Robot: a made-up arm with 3 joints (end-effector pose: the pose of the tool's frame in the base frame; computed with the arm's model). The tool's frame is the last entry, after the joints. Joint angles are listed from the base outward.
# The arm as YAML. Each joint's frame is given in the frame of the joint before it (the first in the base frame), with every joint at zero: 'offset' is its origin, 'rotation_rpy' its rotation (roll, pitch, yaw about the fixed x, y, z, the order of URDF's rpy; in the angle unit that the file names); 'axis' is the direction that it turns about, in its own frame. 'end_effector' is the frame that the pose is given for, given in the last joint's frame.
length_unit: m
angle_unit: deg
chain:
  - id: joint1
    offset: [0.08, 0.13, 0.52]
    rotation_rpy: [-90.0, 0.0, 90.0]
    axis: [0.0, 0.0, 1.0]
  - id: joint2
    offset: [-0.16, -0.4, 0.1]
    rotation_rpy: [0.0, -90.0, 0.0]
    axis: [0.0, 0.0, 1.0]
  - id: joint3
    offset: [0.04, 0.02, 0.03]
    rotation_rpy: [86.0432, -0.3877, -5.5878]
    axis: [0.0, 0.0, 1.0]
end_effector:
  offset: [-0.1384, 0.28, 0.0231]
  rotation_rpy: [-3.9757, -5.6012, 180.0]
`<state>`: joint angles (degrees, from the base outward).
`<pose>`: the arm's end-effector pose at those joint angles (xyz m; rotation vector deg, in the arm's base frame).
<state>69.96 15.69 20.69</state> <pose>0.1717 0.3852 1.0416 -69.42 -2.15 28.42</pose>
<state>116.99 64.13 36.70</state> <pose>0.1150 0.8153 0.5426 -114.21 -5.06 90.30</pose>
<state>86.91 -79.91 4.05</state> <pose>-0.0297 0.3819 0.9937 -68.42 64.63 -56.67</pose>
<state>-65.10 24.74 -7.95</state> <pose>0.0460 -0.4381 0.2472 64.92 -17.00 -20.80</pose>
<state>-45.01 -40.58 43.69</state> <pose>0.1517 -0.2275 0.4586 60.90 18.44 52.89</pose>
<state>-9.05 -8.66 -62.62</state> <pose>-0.2388 -0.3771 0.8816 -2.68 16.90 -60.40</pose>
